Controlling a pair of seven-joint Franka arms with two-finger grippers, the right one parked.
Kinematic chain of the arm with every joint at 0, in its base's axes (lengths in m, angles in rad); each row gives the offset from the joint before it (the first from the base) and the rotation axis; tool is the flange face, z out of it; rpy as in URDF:
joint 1: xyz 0 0 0.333 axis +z
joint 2: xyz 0 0 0 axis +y
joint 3: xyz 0 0 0.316 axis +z
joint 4: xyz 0.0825 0 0 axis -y
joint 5: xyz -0.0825 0 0.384 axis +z
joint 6: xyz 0 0 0 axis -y
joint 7: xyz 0.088 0 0 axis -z
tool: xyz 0 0 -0.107 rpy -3.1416 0 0
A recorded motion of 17 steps. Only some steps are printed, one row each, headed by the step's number.
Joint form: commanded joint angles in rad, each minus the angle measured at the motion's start. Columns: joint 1, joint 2, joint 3, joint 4, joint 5, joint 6, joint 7.
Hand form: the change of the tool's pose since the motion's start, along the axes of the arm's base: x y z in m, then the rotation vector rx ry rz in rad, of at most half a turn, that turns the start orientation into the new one. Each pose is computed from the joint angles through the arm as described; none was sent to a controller.
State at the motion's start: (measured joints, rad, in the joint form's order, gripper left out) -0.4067 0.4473 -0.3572 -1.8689 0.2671 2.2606 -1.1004
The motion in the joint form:
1: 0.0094 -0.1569 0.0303 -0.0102 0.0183 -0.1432 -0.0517
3: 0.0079 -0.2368 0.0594 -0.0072 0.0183 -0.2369 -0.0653
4: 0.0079 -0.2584 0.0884 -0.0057 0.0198 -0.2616 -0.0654
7: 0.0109 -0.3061 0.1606 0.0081 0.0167 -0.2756 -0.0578
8: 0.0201 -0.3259 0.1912 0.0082 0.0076 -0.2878 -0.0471
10: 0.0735 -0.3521 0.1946 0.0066 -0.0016 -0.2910 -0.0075
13: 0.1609 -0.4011 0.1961 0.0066 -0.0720 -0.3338 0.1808
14: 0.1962 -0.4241 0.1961 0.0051 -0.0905 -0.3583 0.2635
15: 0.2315 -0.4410 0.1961 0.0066 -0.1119 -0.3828 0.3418
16: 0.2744 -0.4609 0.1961 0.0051 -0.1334 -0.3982 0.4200
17: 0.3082 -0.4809 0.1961 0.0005 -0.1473 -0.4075 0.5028
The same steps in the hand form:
1: 0.0057 0.0323 0.0751 0.0732 -0.0663 0.0909
3: 0.0068 0.0545 0.1146 0.1161 -0.0859 0.1462
4: 0.0141 0.0706 0.1251 0.1315 -0.0926 0.1787
7: 0.0357 0.1078 0.1570 0.1232 -0.1338 0.2537
8: 0.0442 0.1291 0.1672 0.1232 -0.1355 0.2896
10: 0.0560 0.1597 0.1814 0.1151 -0.1418 0.3132
13: 0.0645 0.2080 0.2050 0.0877 -0.0908 0.2503
14: 0.0651 0.2282 0.2150 0.0851 -0.0725 0.2135
15: 0.0661 0.2475 0.2228 0.0783 -0.0508 0.1810
16: 0.0673 0.2704 0.2316 0.0663 -0.0383 0.1546
17: 0.0666 0.2886 0.2394 0.0590 -0.0327 0.1111

